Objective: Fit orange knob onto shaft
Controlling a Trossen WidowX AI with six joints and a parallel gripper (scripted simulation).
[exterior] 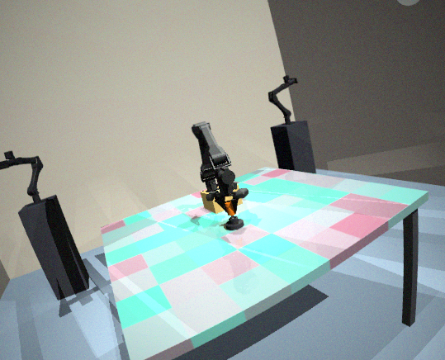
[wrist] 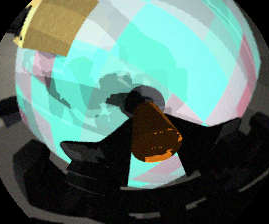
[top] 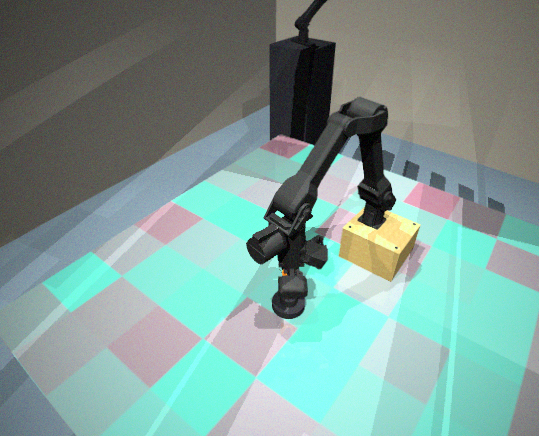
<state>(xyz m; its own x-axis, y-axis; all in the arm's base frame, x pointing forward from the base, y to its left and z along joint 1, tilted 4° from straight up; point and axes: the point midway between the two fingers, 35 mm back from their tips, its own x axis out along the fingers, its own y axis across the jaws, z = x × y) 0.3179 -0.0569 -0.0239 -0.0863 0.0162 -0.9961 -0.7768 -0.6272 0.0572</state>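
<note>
My gripper tip is 3 cm below the orange knob. Round my gripper tip: dark round pedestal (4 cm below).
</note>
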